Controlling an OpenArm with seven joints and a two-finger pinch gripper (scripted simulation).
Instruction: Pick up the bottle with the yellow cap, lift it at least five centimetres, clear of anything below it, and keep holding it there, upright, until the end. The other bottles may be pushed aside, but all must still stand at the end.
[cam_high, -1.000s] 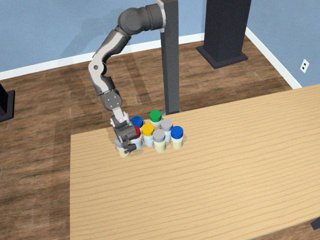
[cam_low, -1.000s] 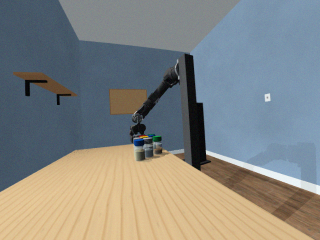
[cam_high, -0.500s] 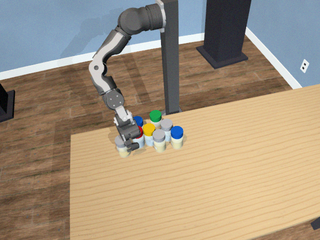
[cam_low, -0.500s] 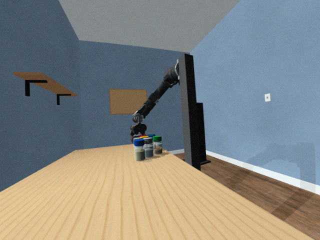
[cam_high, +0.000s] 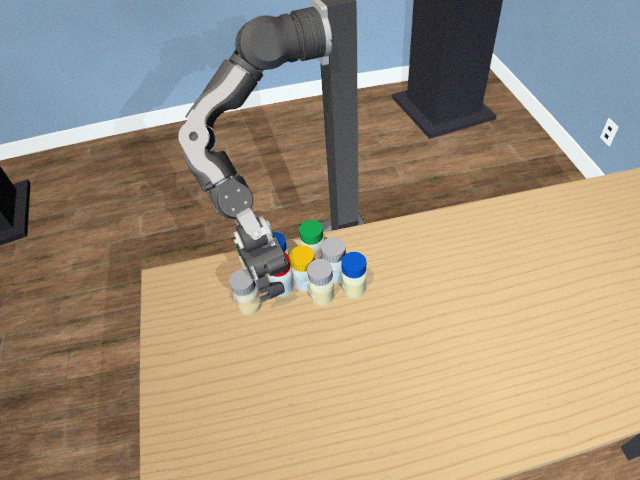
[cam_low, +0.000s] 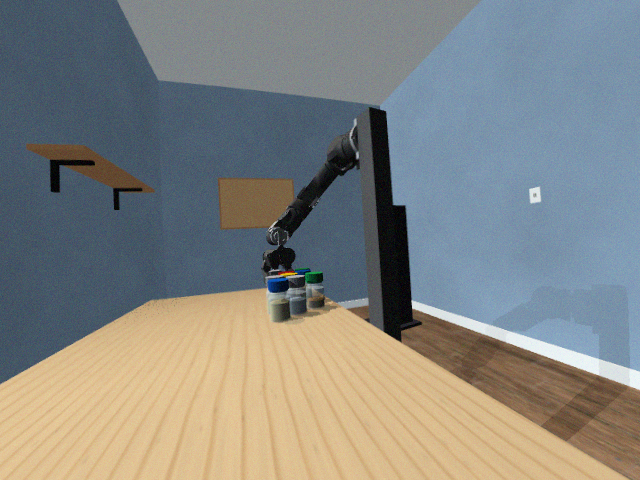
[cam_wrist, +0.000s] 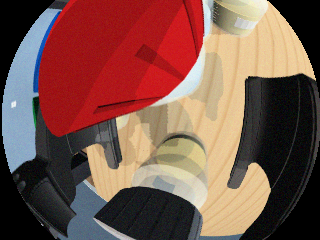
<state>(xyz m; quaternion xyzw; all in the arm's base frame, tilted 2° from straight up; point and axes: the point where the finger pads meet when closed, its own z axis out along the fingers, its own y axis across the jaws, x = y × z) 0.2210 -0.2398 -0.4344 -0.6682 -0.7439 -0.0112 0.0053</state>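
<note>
The grey-capped bottle is 5 cm to the right of my hand and 1 cm below it. From my hand the other things lie so: green-capped bottle: 9 cm behind, 1 cm to the right, 1 cm below; yellow-capped bottle: 1 cm behind, 9 cm to the left, 1 cm below.
</note>
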